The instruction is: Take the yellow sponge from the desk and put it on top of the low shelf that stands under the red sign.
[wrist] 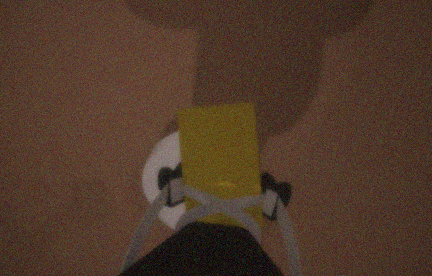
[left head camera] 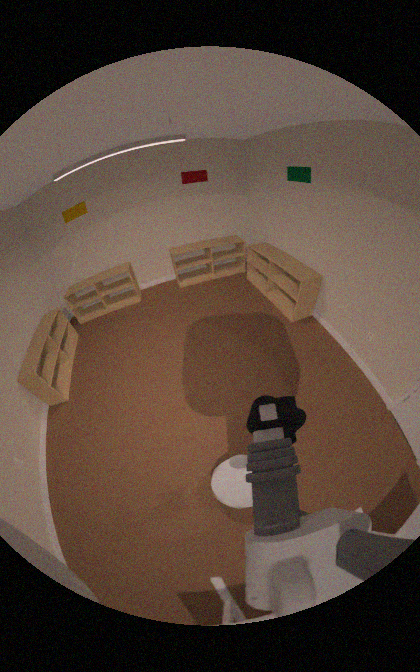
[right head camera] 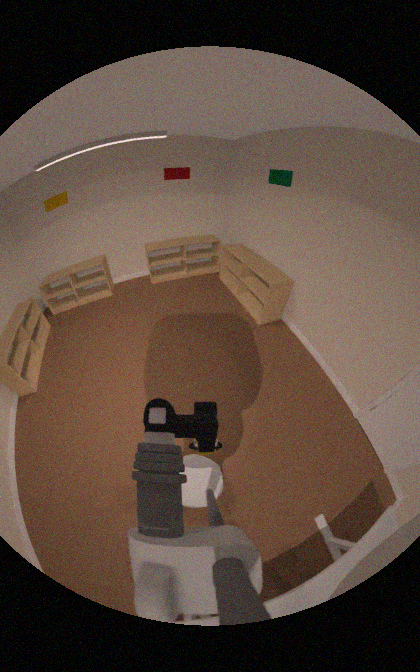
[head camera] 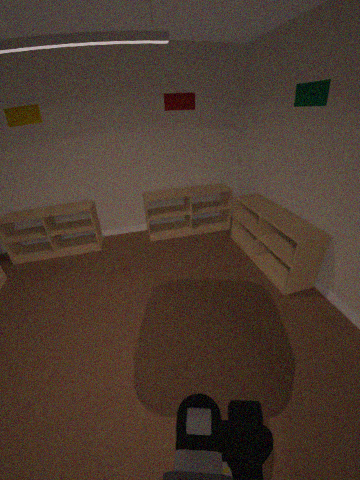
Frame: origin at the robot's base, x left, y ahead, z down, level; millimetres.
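Where they show: gripper, between the fingertips: (wrist: 225,181).
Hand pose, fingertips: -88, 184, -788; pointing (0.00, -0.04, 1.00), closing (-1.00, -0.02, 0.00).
After its pixels a point has its place, as x, y, z.
The yellow sponge (wrist: 220,145) @[-81, 225, -831] (right head camera: 206,452) is held between the two fingertips of my gripper (wrist: 225,181) @[-88, 184, -788] (right head camera: 205,445), above the floor. The gripper is shut on it, with one fingertip on each long side. In the head camera view the arm and wrist hide most of the sponge. The red sign (head camera: 179,101) @[235, 3233, -1724] (left head camera: 194,176) (right head camera: 177,173) hangs on the far wall. The low wooden shelf (head camera: 187,191) @[159, 3010, -582] (left head camera: 207,243) (right head camera: 182,241) stands under it, well away from the gripper, near the corner. No object shows on its top.
Another low shelf (head camera: 285,215) @[-910, 2194, -582] stands at the right, close to the red-sign shelf, below a green sign (head camera: 312,93) @[-1027, 2322, -1727]. One more shelf (head camera: 50,207) @[1972, 2548, -582] stands at the left under a yellow sign (head camera: 23,115) @[2033, 2641, -1724]. A white round disc (left head camera: 230,487) (wrist: 154,172) @[159, 27, -187] is below the arm. A white leg (right head camera: 327,535) shows at lower right.
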